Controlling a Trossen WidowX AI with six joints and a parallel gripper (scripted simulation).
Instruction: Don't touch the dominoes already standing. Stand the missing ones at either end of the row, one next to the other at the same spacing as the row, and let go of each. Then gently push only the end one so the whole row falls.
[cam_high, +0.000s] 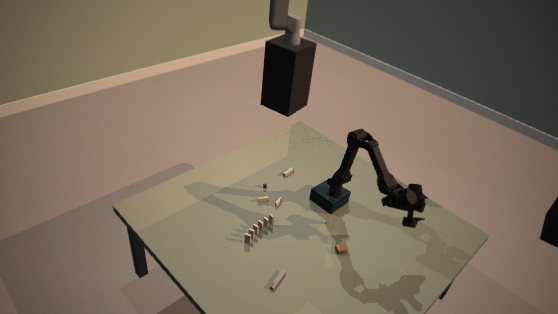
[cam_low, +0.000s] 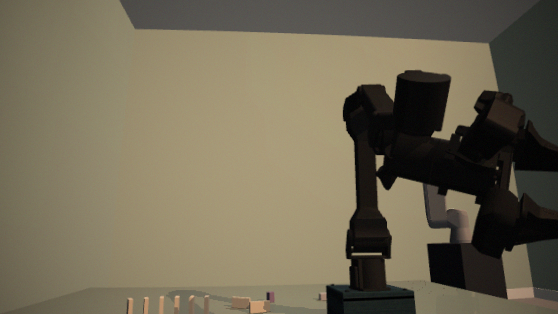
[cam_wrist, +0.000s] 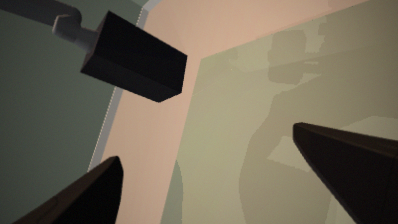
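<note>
My gripper tip is 170 mm short of the purple cube, 750 mm to the left of it and 200 mm above it. From my gripper tip the other things lie so: grey bar (600 mm ahead, 350 mm to the right, 200 mm below); then orange block (280 mm ahead, 230 mm to the right, 200 mm below).
</note>
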